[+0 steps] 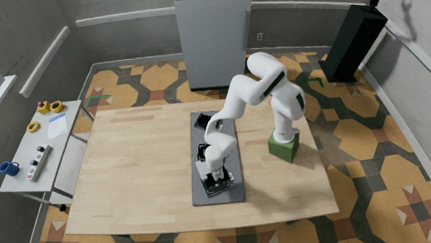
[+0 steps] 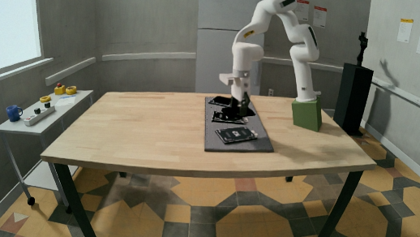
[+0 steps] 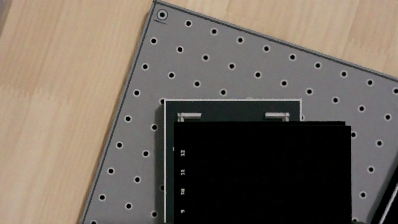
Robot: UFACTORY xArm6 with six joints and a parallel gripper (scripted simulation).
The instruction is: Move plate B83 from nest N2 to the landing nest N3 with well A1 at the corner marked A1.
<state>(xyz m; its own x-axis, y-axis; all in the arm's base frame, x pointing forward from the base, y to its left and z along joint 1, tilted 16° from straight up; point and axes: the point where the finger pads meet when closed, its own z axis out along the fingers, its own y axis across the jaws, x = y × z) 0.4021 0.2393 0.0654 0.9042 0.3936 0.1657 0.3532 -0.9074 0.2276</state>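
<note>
My hand is 190 mm to the left of the black station, 130 mm above it and 30 mm short of it.
</note>
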